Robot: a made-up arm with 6 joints. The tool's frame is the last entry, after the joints.
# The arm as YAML. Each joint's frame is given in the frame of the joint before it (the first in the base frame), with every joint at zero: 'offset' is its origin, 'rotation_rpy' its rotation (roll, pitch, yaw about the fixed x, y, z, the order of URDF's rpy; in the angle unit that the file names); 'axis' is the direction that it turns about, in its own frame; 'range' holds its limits. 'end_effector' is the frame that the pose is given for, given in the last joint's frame.
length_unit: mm
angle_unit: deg
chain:
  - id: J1
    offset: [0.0, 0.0, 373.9]
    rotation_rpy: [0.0, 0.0, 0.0]
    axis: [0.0, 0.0, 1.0]
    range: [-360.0, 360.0]
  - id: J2
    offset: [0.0, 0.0, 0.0]
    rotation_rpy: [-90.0, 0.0, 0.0]
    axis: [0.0, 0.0, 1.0]
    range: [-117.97, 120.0]
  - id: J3
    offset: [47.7, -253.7, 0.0]
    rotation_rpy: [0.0, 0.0, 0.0]
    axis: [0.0, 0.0, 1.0]
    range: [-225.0, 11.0]
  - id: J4
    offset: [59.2, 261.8, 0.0]
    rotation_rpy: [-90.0, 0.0, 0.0]
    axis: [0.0, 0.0, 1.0]
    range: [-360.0, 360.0]
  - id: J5
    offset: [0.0, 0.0, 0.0]
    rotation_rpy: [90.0, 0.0, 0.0]
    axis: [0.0, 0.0, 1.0]
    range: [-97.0, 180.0]
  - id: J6
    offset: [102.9, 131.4, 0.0]
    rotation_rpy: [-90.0, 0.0, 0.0]
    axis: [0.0, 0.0, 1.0]
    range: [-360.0, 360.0]
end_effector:
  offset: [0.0, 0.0, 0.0]
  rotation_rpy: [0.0, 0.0, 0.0]
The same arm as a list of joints. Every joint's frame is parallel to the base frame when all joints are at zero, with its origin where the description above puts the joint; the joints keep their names.
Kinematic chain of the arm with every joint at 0, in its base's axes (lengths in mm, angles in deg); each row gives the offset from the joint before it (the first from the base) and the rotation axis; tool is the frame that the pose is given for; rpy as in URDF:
J1: xyz 0 0 373.9 axis +z
J2: xyz 0 0 0 axis +y
J3: xyz 47.7 0 253.7 axis +y
J4: xyz 59.2 0 -261.8 axis -z
J5: xyz 0 0 0 axis +y
J6: xyz 102.9 0 -131.4 axis -z
tool: xyz 0 0 0 rpy 180 0 0
Joint limits (deg, base to tool): -360..360 -117.97..120 -225..11 -360..360 -97..180 -360..360

